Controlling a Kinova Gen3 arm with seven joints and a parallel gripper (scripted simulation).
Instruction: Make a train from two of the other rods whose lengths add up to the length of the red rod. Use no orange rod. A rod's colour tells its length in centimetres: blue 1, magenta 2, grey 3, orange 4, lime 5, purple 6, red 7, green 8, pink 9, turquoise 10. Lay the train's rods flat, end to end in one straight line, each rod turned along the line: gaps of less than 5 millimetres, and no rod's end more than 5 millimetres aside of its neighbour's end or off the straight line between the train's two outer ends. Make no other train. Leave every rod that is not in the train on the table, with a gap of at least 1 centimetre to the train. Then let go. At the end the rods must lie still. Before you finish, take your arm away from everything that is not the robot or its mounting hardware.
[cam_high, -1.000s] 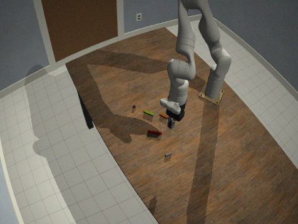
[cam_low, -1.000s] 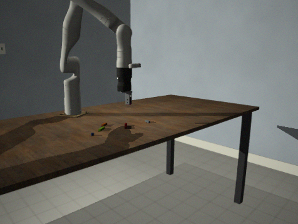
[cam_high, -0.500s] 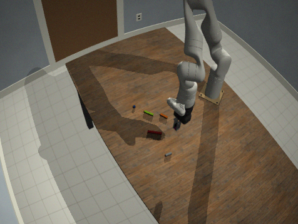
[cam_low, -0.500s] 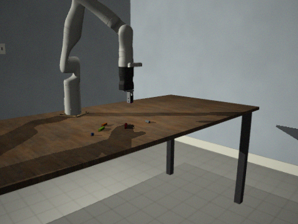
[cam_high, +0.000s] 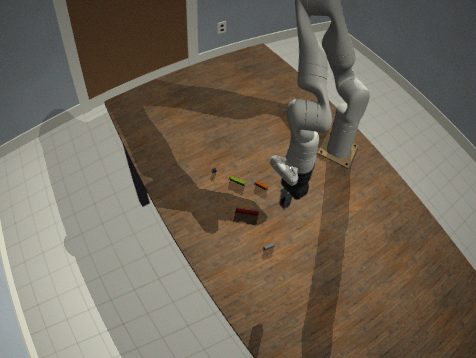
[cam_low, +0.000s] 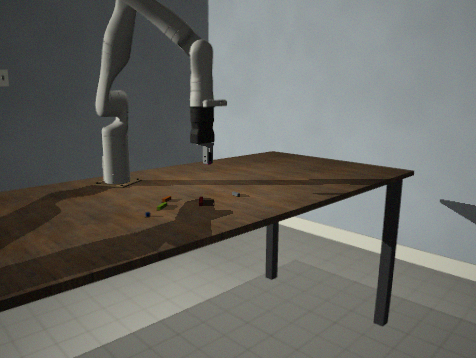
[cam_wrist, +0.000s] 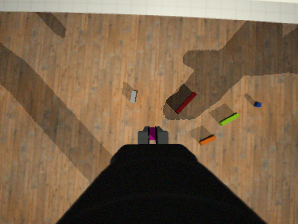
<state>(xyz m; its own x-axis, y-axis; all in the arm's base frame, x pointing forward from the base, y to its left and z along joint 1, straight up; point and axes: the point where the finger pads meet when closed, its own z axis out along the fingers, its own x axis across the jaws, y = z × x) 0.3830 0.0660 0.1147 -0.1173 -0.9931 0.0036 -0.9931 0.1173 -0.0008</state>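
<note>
Right now the grey rod is 80 mm ahead of my hand, 40 mm to the left of it and 120 mm below it. From my hand the other things lie so: orange rod 50 mm behind, 140 mm to the right, 120 mm below; then magenta rod 10 mm below; then red rod 50 mm ahead, 100 mm to the right, 120 mm below.
</note>
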